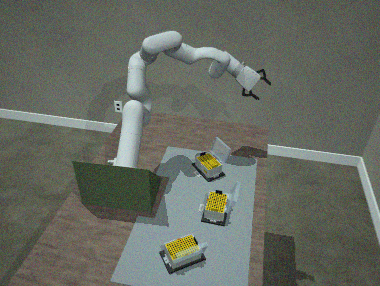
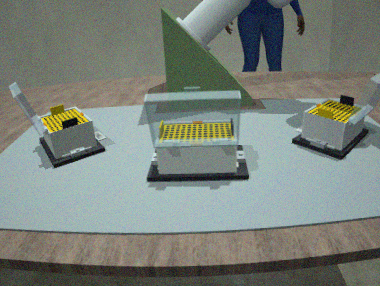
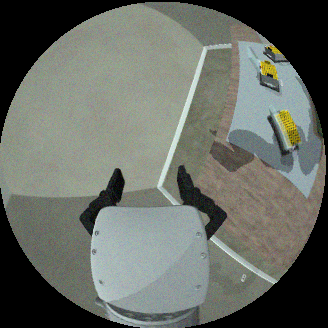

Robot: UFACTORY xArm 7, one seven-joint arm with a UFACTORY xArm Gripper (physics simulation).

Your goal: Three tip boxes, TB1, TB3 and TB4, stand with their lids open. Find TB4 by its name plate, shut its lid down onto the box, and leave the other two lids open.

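Frame: origin at the arm's base, x left, y back, z up, level; millimetres.
Seen in the pictures: gripper, between the fingertips: (image 1: 265,92) (image 3: 148,173); arm's base, origin of its link: (image 1: 125,169) (image 2: 192,35).
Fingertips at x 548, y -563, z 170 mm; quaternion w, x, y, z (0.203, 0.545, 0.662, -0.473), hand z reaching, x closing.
Note:
Offsets run from my fingertips to a thing's top centre. "spot": to the spot under its first point. Level surfaces: height alone.
Three white tip boxes with yellow racks stand on dark bases, lids open. The far box @(dx -271, dy +232, dz -265 mm) (image 1: 209,166) (image 2: 332,129) (image 3: 286,129) has its clear lid @(spot: dx -218, dy +182, dz -238 mm) (image 1: 220,149) (image 2: 371,97) raised. The middle box @(dx -543, dy +164, dz -274 mm) (image 1: 216,206) (image 2: 197,160) (image 3: 269,73) has its lid @(dx -545, dy +85, dz -186 mm) (image 1: 235,195) (image 2: 192,109) upright. The near box (image 1: 183,251) (image 2: 71,139) has its lid @(dx -862, dy +207, dz -186 mm) (image 1: 199,248) (image 2: 26,109) leaning outward. The name plates are too small to read, so I cannot tell which is TB4. My gripper (image 1: 264,91) (image 3: 148,173) is open and empty, high above and beyond the table's far end, apart from all boxes.
The boxes stand on a grey-blue mat @(dz -340 mm) (image 1: 150,260) (image 2: 120,200) (image 3: 250,110) on a wooden table @(dz -343 mm) (image 1: 55,250) (image 2: 300,252) (image 3: 240,200). A green wedge-shaped panel (image 1: 112,187) (image 2: 185,65) stands by the arm's base. A person (image 2: 261,30) stands behind the table.

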